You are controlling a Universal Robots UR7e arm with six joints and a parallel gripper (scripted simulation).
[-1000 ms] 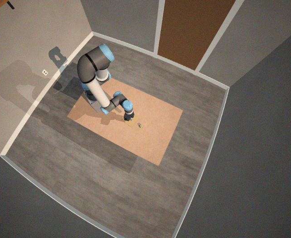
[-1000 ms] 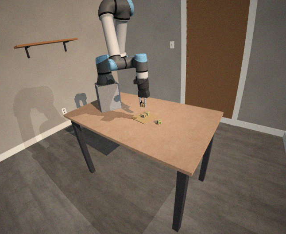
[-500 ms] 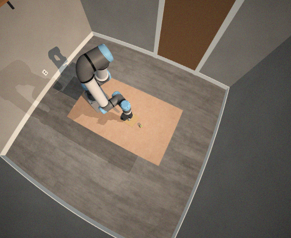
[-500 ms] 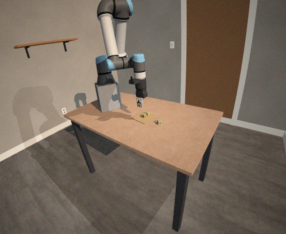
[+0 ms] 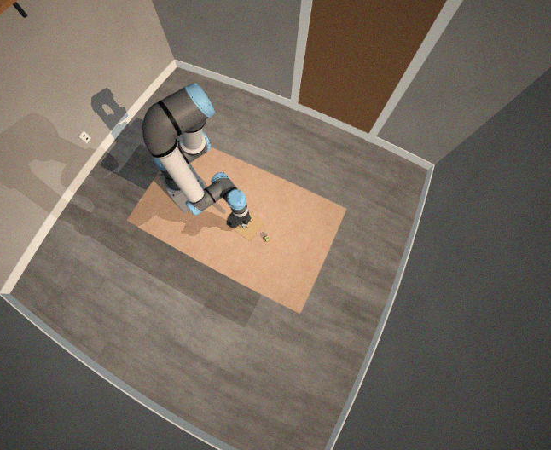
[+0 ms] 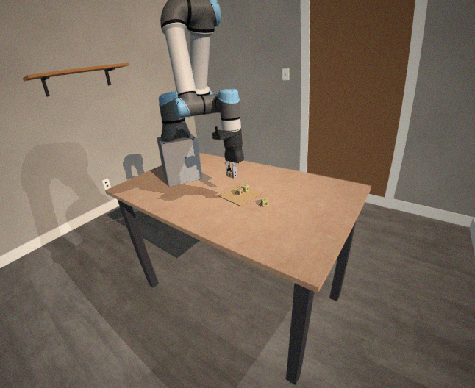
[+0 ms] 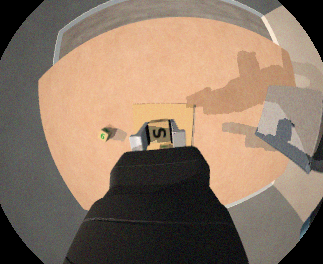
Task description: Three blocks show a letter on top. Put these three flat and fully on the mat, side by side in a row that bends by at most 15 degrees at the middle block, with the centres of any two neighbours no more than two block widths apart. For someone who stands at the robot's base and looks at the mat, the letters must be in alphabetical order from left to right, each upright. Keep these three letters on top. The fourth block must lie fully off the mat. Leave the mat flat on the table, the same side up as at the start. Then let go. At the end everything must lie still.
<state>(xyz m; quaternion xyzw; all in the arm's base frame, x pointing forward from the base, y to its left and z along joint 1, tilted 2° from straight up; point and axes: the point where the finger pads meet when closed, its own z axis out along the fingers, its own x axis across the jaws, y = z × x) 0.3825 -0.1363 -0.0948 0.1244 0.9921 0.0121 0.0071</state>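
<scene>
My gripper is now 12 cm above the tan mat, 4 cm to the right of it and 1 cm short of it.
</scene>
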